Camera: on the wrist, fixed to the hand. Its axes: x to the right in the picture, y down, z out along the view.
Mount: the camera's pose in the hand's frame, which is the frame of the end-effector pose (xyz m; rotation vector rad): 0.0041 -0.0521 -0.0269 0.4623 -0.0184 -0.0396
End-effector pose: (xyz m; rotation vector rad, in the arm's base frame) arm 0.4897 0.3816 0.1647 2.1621 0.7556 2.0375
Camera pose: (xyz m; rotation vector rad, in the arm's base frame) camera 0.4485 0.4215 0.1517 -2.0460 -1.1919 -1.7136
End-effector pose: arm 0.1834 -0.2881 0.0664 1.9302 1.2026 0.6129
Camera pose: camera 0.1381 -0.2613 0.0403 2.2746 1.4621 0.3102
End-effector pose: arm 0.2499 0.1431 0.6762 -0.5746 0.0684 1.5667
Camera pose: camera 0.3079 0.1416 0.6669 -0.1957 0.3920 1.4536
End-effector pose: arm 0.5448 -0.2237 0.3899 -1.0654 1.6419 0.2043
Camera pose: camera 0.5639 -0.2727 0.4162 -0.7376 1.5493 -0.1858
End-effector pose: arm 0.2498 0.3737 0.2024 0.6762 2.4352 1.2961
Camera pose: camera 0.2200 0.3321 0.1734 0.7380 2.7398 0.7052
